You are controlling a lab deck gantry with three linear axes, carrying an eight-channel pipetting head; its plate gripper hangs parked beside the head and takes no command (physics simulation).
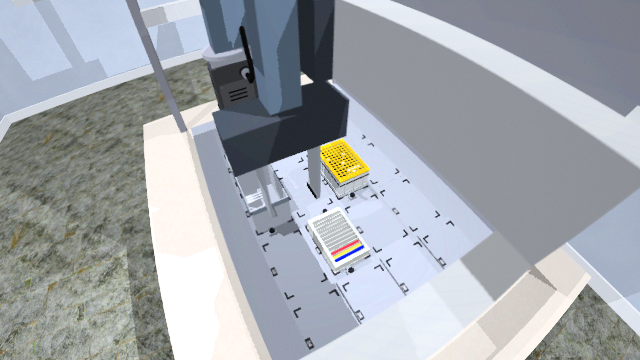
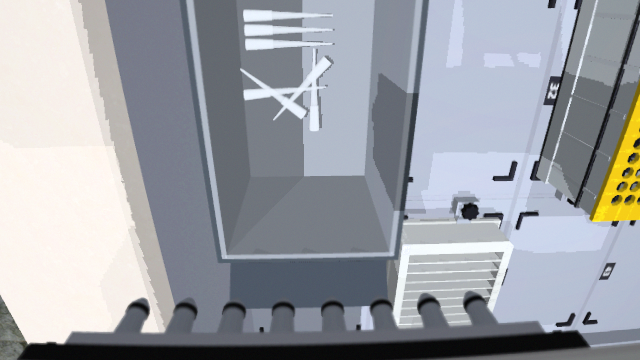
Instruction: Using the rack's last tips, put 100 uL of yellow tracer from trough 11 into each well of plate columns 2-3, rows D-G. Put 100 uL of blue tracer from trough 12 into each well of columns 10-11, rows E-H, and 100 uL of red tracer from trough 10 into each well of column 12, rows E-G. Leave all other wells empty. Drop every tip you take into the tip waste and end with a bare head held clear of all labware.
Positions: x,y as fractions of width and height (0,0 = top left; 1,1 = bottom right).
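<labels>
There's a wall (image 1: 0.92,0.15) here, and it's 0.54 m from the lens.
</labels>
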